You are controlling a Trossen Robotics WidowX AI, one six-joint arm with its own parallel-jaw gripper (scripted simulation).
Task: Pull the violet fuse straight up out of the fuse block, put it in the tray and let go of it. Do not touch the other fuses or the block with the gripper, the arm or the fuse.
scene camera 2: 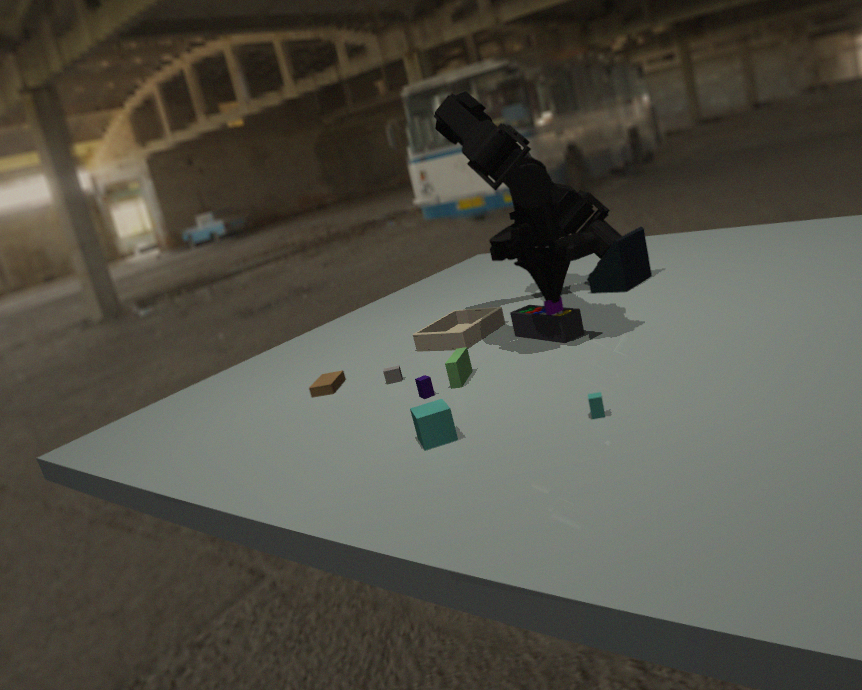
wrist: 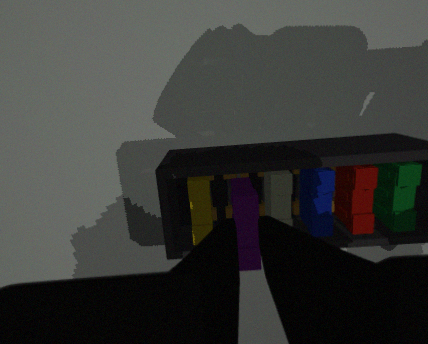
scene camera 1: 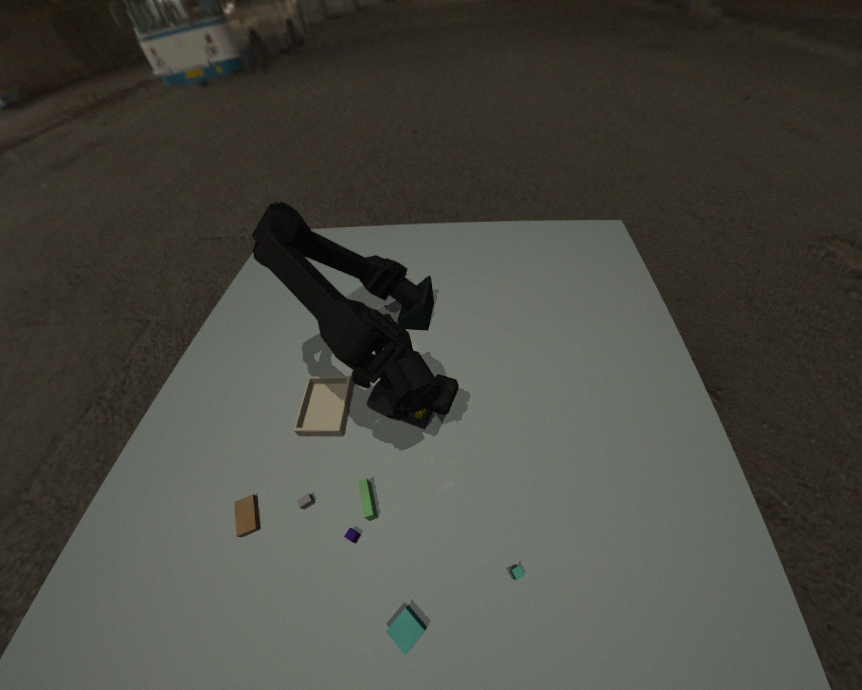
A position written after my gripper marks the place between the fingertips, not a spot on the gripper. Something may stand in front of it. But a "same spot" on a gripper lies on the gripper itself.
My gripper shows in scene camera 2, in the wrist view and in scene camera 1 (410, 403). The same spot on my gripper: (wrist: 202, 291) is (scene camera 2: 535, 262). One and the same spot on a beige tray: (scene camera 2: 461, 328) is (scene camera 1: 321, 394).
